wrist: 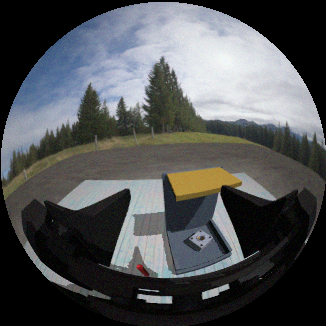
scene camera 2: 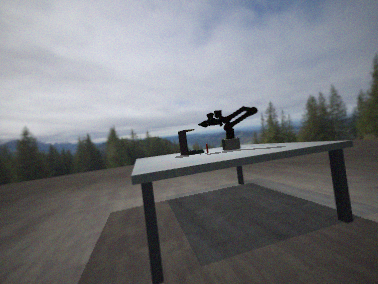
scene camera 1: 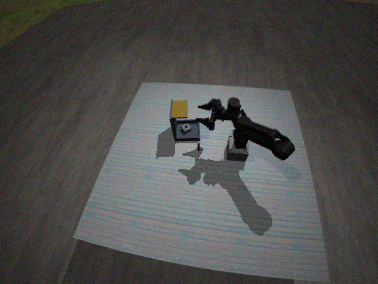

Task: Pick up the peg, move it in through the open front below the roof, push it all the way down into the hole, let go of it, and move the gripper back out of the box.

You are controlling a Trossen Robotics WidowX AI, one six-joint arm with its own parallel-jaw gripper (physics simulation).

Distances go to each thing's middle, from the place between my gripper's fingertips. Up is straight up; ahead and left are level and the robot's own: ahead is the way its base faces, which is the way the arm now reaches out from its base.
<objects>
My gripper is now 100 mm short of the yellow roof (wrist: 187, 184), 80 mm to the left of it and 50 mm above it. The rest, counted from my hand: dark box (scene camera 1: 194, 135) (150 mm below, 80 mm to the right, 70 mm ahead).
</objects>
